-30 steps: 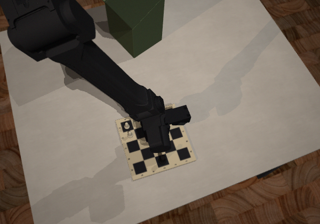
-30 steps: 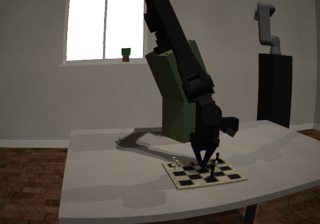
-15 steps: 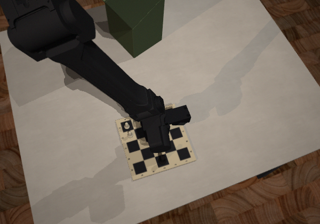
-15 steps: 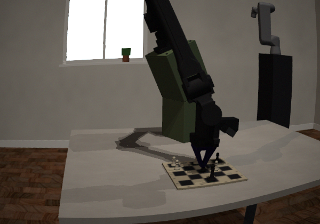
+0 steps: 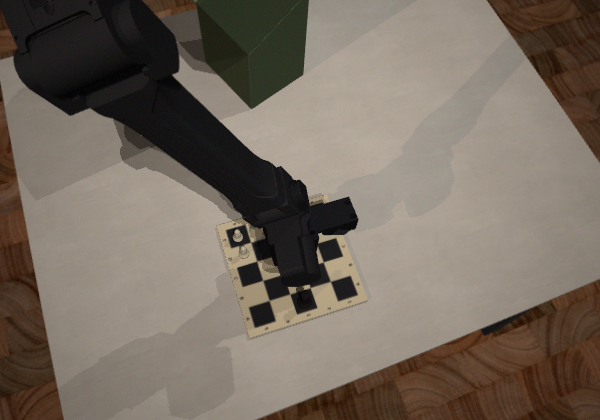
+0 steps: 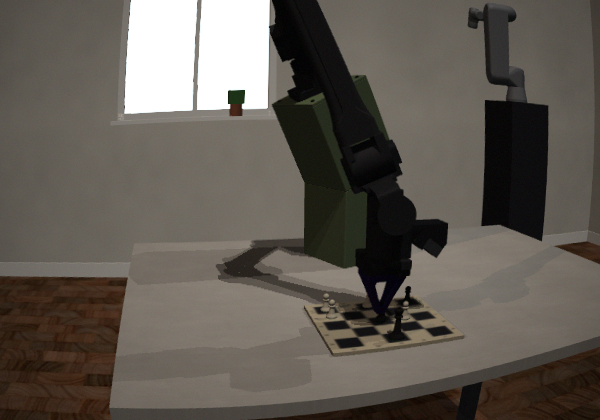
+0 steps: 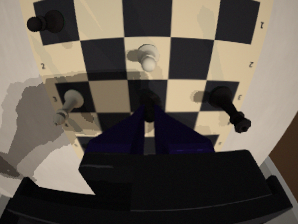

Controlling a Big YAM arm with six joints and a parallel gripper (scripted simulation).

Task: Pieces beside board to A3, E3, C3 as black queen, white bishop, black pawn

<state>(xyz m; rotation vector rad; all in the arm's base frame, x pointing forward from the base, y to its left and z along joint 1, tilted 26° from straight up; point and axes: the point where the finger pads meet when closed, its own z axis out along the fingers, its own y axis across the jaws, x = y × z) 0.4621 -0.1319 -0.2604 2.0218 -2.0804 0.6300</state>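
My hand is 3 cm above the chessboard. Round my hand: black queen (8 cm ahead); then white bishop (8 cm behind, 1 cm to the left).
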